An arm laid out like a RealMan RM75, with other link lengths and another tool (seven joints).
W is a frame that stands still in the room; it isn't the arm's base.
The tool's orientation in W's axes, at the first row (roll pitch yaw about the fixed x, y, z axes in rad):
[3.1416 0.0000 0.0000]
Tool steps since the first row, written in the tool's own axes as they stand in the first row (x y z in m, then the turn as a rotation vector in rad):
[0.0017 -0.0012 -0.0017 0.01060 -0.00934 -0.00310]
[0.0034 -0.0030 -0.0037 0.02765 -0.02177 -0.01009]
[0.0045 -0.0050 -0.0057 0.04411 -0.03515 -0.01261]
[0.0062 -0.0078 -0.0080 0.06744 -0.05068 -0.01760]
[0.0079 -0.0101 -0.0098 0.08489 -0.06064 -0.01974]
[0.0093 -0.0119 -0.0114 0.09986 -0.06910 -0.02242]
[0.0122 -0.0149 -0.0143 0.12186 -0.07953 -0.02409]
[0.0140 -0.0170 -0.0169 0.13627 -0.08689 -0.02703]
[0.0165 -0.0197 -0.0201 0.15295 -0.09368 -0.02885]
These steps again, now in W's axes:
[0.0017 0.0012 0.0017 0.01060 0.00934 0.00310]
[0.0034 0.0030 0.0037 0.02765 0.02177 0.01009]
[0.0045 0.0050 0.0057 0.04411 0.03515 0.01261]
[0.0062 0.0078 0.0080 0.06744 0.05068 0.01760]
[0.0079 0.0101 0.0098 0.08489 0.06064 0.01974]
[0.0093 0.0119 0.0114 0.09986 0.06910 0.02242]
[0.0122 0.0149 0.0143 0.12186 0.07953 0.02409]
[0.0140 0.0170 0.0169 0.13627 0.08689 0.02703]
[0.0165 0.0197 0.0201 0.15295 0.09368 0.02885]

